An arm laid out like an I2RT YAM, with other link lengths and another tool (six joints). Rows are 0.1 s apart.
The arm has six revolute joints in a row. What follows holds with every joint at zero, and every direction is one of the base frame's.
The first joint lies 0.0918 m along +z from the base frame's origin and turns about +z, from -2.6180 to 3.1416 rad.
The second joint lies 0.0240 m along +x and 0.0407 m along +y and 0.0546 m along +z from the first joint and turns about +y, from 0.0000 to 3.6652 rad.
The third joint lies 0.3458 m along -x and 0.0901 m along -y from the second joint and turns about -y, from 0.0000 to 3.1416 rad.
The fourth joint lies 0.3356 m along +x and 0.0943 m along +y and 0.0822 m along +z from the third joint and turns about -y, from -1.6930 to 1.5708 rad.
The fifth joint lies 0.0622 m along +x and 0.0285 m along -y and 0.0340 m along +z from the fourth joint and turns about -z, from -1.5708 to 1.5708 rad.
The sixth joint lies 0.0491 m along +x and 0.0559 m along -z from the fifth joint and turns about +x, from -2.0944 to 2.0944 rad.
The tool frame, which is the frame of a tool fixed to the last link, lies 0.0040 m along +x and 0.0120 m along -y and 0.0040 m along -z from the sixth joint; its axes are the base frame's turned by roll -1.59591, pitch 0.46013 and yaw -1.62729 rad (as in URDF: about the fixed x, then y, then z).
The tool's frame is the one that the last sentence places.
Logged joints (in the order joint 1, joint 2, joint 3, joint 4, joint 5, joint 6), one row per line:
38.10, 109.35, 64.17, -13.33, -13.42, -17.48
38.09, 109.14, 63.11, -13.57, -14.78, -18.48
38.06, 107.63, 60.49, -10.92, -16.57, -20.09
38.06, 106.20, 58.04, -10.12, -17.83, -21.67
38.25, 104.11, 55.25, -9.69, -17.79, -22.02
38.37, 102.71, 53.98, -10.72, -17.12, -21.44
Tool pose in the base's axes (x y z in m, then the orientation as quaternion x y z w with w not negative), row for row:
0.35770, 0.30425, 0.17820, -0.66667, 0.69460, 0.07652, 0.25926
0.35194, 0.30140, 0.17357, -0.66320, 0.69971, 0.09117, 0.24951
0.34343, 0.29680, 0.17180, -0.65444, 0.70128, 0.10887, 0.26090
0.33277, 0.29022, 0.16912, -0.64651, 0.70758, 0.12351, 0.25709
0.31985, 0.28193, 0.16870, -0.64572, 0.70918, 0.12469, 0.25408
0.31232, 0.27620, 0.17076, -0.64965, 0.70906, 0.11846, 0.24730
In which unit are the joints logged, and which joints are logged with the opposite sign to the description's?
The joints are logged in degrees. Opposite sign: joint 6.
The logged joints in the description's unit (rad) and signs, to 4 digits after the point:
0.6650, 1.9085, 1.1200, -0.2327, -0.2342, 0.3051
0.6648, 1.9049, 1.1015, -0.2368, -0.2580, 0.3225
0.6643, 1.8785, 1.0557, -0.1906, -0.2892, 0.3506
0.6643, 1.8535, 1.0130, -0.1766, -0.3112, 0.3782
0.6676, 1.8171, 0.9643, -0.1691, -0.3105, 0.3843
0.6697, 1.7926, 0.9421, -0.1871, -0.2988, 0.3742

